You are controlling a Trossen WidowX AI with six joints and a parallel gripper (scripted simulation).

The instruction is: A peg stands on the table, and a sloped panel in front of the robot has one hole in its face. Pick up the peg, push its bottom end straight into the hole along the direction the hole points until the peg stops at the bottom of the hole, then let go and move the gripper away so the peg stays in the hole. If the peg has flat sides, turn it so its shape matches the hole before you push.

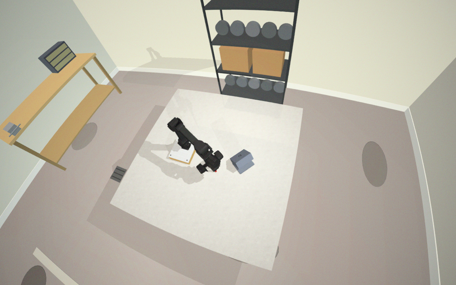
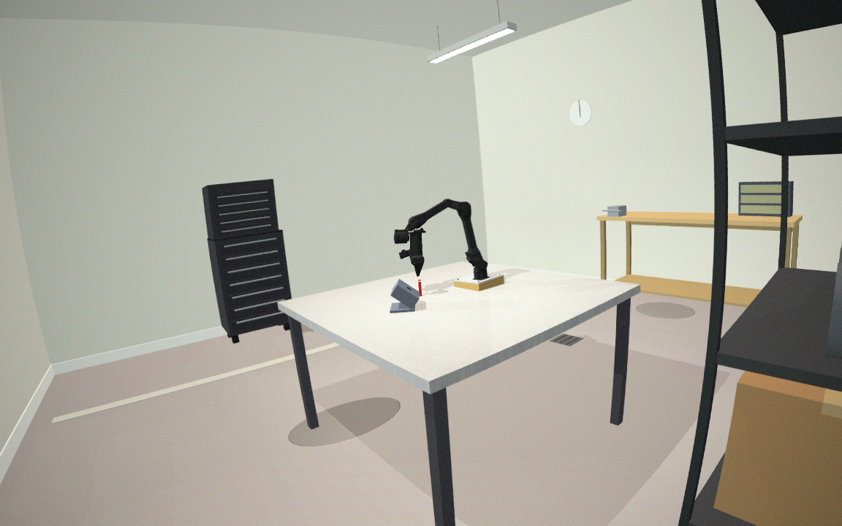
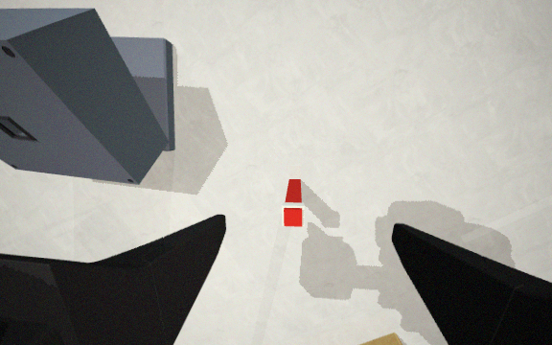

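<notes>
Now: the red square peg 1 cm to the left of my gripper tip and 5 cm below it. From my gripper tip the other things lie so: grey sloped panel (17 cm ahead, 13 cm to the left, 4 cm below).
</notes>
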